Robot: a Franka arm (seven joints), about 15 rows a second.
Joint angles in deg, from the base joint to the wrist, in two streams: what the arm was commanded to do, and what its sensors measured. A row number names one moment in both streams.
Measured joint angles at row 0:
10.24, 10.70, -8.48, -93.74, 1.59, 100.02, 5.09
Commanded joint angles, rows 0 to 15:
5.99, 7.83, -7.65, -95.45, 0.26, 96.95, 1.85
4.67, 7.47, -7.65, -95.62, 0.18, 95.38, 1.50
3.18, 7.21, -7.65, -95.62, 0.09, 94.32, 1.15
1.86, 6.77, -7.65, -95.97, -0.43, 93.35, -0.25
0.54, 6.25, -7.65, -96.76, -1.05, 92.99, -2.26
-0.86, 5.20, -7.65, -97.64, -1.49, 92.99, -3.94
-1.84, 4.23, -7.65, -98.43, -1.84, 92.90, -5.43
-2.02, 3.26, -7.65, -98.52, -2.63, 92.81, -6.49
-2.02, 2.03, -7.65, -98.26, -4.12, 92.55, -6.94
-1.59, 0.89, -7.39, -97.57, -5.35, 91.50, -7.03
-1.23, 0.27, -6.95, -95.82, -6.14, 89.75, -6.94
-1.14, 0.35, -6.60, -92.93, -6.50, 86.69, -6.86
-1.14, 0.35, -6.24, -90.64, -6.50, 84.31, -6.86
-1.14, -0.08, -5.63, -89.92, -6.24, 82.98, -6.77
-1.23, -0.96, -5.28, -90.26, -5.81, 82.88, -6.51
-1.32, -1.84, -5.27, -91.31, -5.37, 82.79, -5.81
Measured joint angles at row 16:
-1.04, -1.11, -5.67, -90.98, -5.15, 83.74, -6.18
